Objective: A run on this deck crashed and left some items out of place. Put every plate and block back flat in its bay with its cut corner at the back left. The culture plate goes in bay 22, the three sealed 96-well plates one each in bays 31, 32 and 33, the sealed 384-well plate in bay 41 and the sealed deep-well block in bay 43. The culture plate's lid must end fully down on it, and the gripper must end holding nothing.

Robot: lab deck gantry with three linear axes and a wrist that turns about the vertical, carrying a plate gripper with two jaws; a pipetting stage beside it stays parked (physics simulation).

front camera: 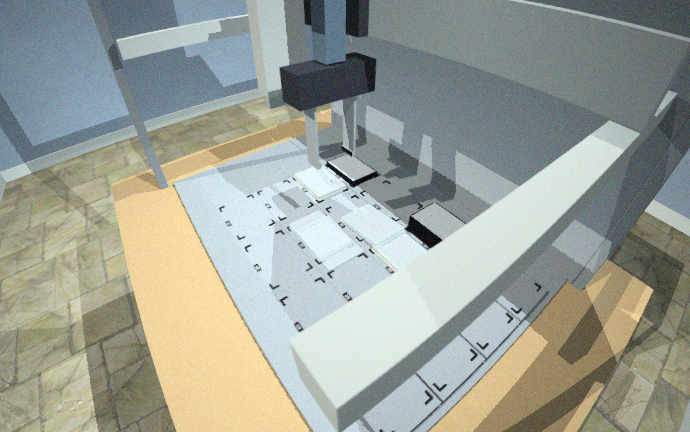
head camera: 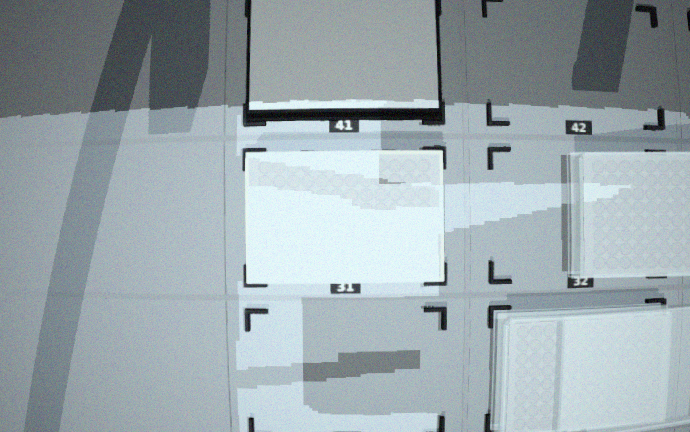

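Seen in the pictures: gripper, fingertip midpoint: [front camera: 331, 158]; robot's base, origin of the base link: [front camera: 220, 208].
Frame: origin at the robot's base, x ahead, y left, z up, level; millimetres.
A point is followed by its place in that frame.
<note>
My gripper [front camera: 332, 158] {y 212, x 194, z 160 mm} is open and empty above the back left of the deck. A pale sealed plate [front camera: 319, 184] {y 246, x 83, z 14 mm} [head camera: 346, 234] {y 246, x 65, z 14 mm} lies within bay 31's marks; glare hides its corners. The black-sided sealed 384-well plate [front camera: 352, 167] {y 363, x 71, z 14 mm} [head camera: 343, 55] {y 359, x 64, z 14 mm} lies in bay 41. A sealed 96-well plate [front camera: 369, 223] {y 250, x 279, z 22 mm} [head camera: 636, 218] {y 254, x 255, z 19 mm} sits shifted right across bay 32, its right end at or over another pale plate [front camera: 404, 249] {y 263, x 378, z 14 mm} near bay 33. The culture plate with its clear lid [front camera: 320, 234] {y 145, x 242, z 20 mm} [head camera: 611, 371] {y 154, x 239, z 20 mm} is at bay 22; the lid looks offset. The black-sided deep-well block [front camera: 440, 221] {y 363, x 384, z 42 mm} stands near bay 43.
A thick pale beam [front camera: 437, 284] {y -25, x 622, z 400 mm} crosses the front view and hides part of the deck. A grey post [front camera: 140, 122] {y -98, x -207, z 196 mm} stands at the left. Bay marks 42 [head camera: 578, 127] {y 318, x 228, z 0 mm} show beside the 384-well plate. Shadows and bright patches cross the deck.
</note>
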